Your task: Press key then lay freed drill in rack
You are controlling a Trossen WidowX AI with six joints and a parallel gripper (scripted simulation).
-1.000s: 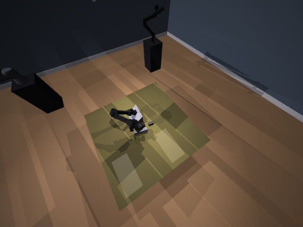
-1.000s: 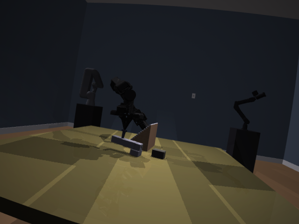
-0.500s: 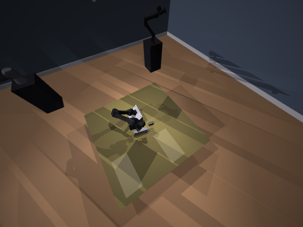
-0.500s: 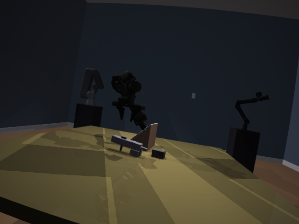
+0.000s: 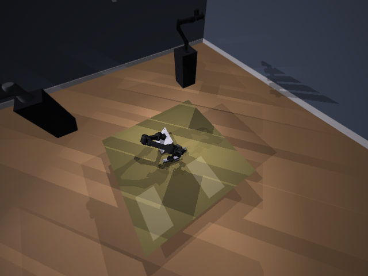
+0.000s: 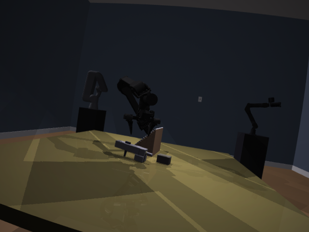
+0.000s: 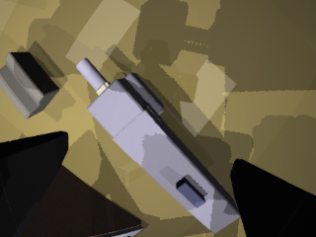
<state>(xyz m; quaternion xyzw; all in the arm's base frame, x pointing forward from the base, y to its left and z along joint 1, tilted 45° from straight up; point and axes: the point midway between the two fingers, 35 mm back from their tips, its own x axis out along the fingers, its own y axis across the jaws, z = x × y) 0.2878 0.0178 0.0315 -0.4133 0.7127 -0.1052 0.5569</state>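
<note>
My gripper tip is now 2 cm past the drill, 2 cm to the right of it and 8 cm above it. From my gripper tip the other things lie so: dark key (3 cm behind, 7 cm to the right, 8 cm below); then dark block (7 cm behind, 14 cm to the left, 12 cm below); then grey block-shaped holder (3 cm behind, 4 cm to the right, 9 cm below).
</note>
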